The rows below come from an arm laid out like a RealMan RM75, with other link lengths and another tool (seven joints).
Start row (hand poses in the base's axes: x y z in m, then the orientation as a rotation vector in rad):
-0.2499, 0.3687, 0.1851, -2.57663, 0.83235, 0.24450
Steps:
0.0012, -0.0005, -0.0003, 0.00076, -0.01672, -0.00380
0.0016, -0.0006, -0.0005, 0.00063, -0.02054, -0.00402
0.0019, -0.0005, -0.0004, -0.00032, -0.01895, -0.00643
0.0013, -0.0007, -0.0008, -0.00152, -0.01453, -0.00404
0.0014, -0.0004, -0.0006, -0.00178, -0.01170, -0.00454
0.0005, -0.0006, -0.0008, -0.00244, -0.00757, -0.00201
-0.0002, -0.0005, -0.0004, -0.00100, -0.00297, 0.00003
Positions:
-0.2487, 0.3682, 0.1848, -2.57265, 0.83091, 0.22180
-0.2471, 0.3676, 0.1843, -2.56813, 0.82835, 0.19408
-0.2452, 0.3671, 0.1839, -2.56334, 0.82964, 0.16742
-0.2439, 0.3664, 0.1831, -2.56111, 0.82982, 0.14681
-0.2425, 0.3660, 0.1825, -2.55916, 0.83172, 0.12963
-0.2420, 0.3654, 0.1817, -2.55947, 0.83210, 0.11831
-0.2422, 0.3649, 0.1813, -2.55998, 0.83122, 0.11410

